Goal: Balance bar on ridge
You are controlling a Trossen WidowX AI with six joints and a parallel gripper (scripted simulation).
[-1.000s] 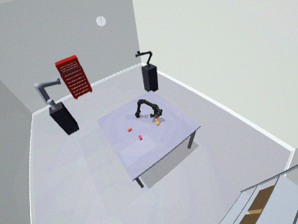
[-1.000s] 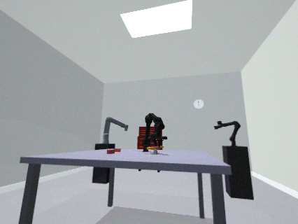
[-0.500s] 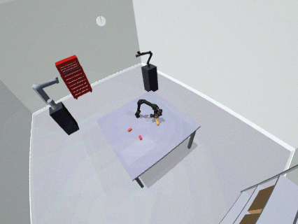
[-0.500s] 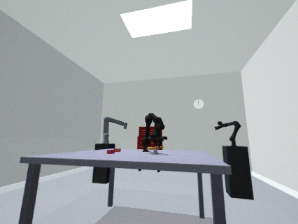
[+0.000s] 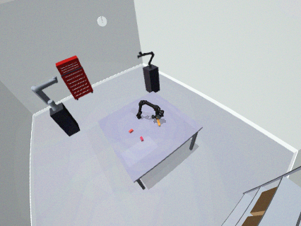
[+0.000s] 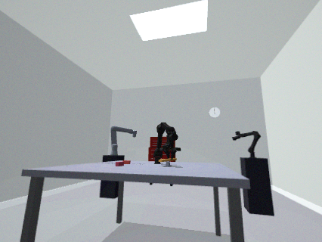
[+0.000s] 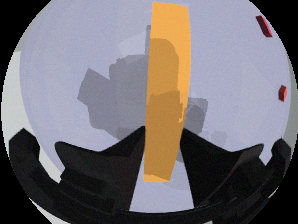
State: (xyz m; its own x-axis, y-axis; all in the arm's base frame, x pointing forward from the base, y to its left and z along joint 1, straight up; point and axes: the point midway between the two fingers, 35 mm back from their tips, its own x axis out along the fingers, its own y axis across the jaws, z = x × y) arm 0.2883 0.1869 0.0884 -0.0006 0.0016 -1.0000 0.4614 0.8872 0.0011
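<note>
My gripper tip is now 30 mm short of the orange bar and 10 mm to the left of it.
</note>
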